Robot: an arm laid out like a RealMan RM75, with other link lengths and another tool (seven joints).
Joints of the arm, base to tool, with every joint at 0 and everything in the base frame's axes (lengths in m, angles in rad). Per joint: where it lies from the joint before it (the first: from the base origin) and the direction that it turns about. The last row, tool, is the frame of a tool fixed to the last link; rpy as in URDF.
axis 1: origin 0 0 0.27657 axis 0 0 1
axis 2: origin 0 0 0 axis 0 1 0
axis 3: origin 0 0 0.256 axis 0 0 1
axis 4: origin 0 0 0 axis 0 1 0
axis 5: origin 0 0 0.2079 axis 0 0 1
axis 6: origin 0 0 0 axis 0 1 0
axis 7: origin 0 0 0.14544 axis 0 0 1
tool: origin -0.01 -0.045 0.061 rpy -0.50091 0 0.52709
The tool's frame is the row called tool.
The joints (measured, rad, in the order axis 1, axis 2, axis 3, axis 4, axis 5, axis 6, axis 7), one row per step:
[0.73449 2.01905 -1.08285 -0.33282 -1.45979 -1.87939 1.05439]
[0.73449 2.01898 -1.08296 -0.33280 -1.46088 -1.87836 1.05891]
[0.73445 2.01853 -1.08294 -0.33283 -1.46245 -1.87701 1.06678]
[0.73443 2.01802 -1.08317 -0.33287 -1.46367 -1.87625 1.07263]
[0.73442 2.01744 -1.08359 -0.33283 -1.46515 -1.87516 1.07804]
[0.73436 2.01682 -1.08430 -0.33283 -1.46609 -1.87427 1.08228]
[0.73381 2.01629 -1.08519 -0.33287 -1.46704 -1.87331 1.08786]
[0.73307 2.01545 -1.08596 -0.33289 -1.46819 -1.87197 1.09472]
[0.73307 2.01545 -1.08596 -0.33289 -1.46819 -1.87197 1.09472]
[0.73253 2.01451 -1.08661 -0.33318 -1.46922 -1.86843 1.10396]
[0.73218 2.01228 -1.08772 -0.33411 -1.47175 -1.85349 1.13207]
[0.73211 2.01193 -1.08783 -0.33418 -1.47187 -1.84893 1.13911]
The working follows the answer.
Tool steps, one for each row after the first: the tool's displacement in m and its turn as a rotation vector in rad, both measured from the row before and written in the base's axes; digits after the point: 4 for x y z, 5 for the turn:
[0.0003 0.0001 -0.0004 -0.00352 -0.00206 -0.00310]
[0.0006 0.0002 -0.0005 -0.00581 -0.00319 -0.00529]
[0.0005 0.0001 -0.0003 -0.00451 -0.00256 -0.00365]
[0.0005 0.0001 -0.0004 -0.00422 -0.00307 -0.00349]
[0.0005 0.0001 -0.0003 -0.00330 -0.00260 -0.00269]
[0.0007 0.0000 -0.0004 -0.00446 -0.00283 -0.00395]
[0.0009 0.0001 -0.0004 -0.00504 -0.00349 -0.00520]
[0.0000 0.0000 0.0000 0.00000 0.00000 0.00000]
[0.0010 0.0006 -0.0005 -0.00523 -0.00484 -0.00774]
[0.0029 0.0028 -0.0019 -0.01287 -0.01527 -0.02548]
[0.0007 0.0009 -0.0005 -0.00258 -0.00351 -0.00725]

Tool pose at each row, in the base's axes (x y z in m, rotation vector in rad; rounded; the steps above come from the unrounded poses):
[0.1028 0.3502 -0.0147 2.03554 -0.32550 -1.14854]
[0.1031 0.3502 -0.0151 2.03395 -0.33158 -1.14706]
[0.1037 0.3505 -0.0156 2.03118 -0.34170 -1.14492]
[0.1042 0.3506 -0.0160 2.02905 -0.34910 -1.14289]
[0.1047 0.3507 -0.0163 2.02746 -0.35644 -1.14037]
[0.1052 0.3508 -0.0166 2.02634 -0.36222 -1.13817]
[0.1058 0.3508 -0.0170 2.02439 -0.37003 -1.13606]
[0.1067 0.3509 -0.0174 2.02237 -0.37976 -1.13383]
[0.1067 0.3509 -0.0174 2.02237 -0.37976 -1.13383]
[0.1077 0.3515 -0.0180 2.02105 -0.39292 -1.13173]
[0.1106 0.3543 -0.0198 2.01979 -0.43377 -1.12708]
[0.1113 0.3552 -0.0203 2.01975 -0.44444 -1.12698]

